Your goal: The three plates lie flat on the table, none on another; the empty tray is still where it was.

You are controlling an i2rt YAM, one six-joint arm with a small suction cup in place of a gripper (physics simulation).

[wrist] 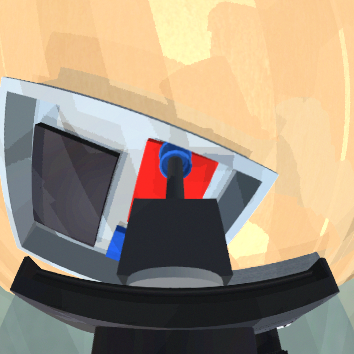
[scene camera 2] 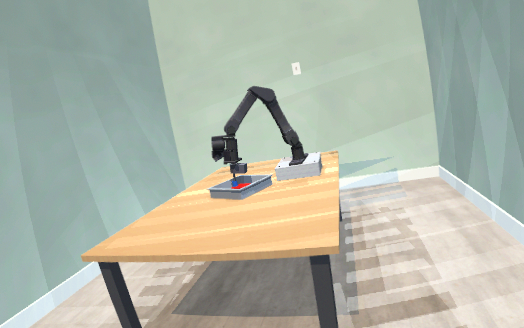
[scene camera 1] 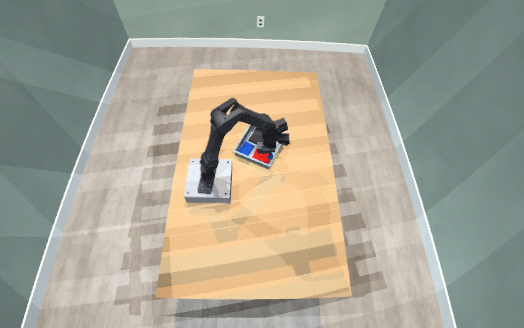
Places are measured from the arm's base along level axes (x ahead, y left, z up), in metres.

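Pixels of known places: hand, its tool point: [wrist: 174, 148] [scene camera 2: 235, 186] [scene camera 1: 270, 157]; arm's base, origin of its link: [scene camera 2: 299, 159] [scene camera 1: 208, 175].
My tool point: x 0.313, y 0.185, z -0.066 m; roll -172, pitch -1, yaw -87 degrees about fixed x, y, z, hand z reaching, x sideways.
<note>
For each thing: its top centre in the pictures, then the offset to it from my tool point. Level surfaces: height alone.
- grey tray, centre of its top: [wrist: 97, 230] [scene camera 2: 239, 181] [scene camera 1: 260, 142] 0.067 m back, 0.070 m left, 0.042 m up
- red plate, centre of its top: [wrist: 167, 195] [scene camera 2: 242, 185] [scene camera 1: 262, 155] 0.048 m back, 0.005 m left, 0.005 m up
- blue plate, centre of its top: [wrist: 141, 255] [scene camera 1: 245, 149] 0.147 m back, 0.037 m left, 0.005 m up
- dark grey plate, centre of its top: [wrist: 63, 195] [scene camera 1: 262, 138] 0.056 m back, 0.124 m left, 0.006 m up
- table, height of its surface: 0.008 m down
A grey tray [scene camera 1: 250, 159] [scene camera 2: 227, 193] [wrist: 140, 123] stands on the wooden table and holds three flat square plates side by side. The red plate [scene camera 1: 261, 156] [scene camera 2: 243, 185] [wrist: 147, 175] lies at the tray's near right. The blue plate [scene camera 1: 246, 148] [wrist: 115, 243] lies beside it, mostly hidden in the wrist view. The dark grey plate [scene camera 1: 255, 136] [wrist: 70, 182] lies at the far end, partly under the arm. My blue suction cup [scene camera 1: 269, 154] [scene camera 2: 234, 183] [wrist: 175, 159] points straight down inside the tray and presses on the red plate near its edge. The red plate still rests in the tray.
The arm's grey base block [scene camera 1: 220, 183] [scene camera 2: 297, 171] stands on the table [scene camera 1: 255, 246] [scene camera 2: 255, 226] just left of the tray. The tray walls rise around the plates.
</note>
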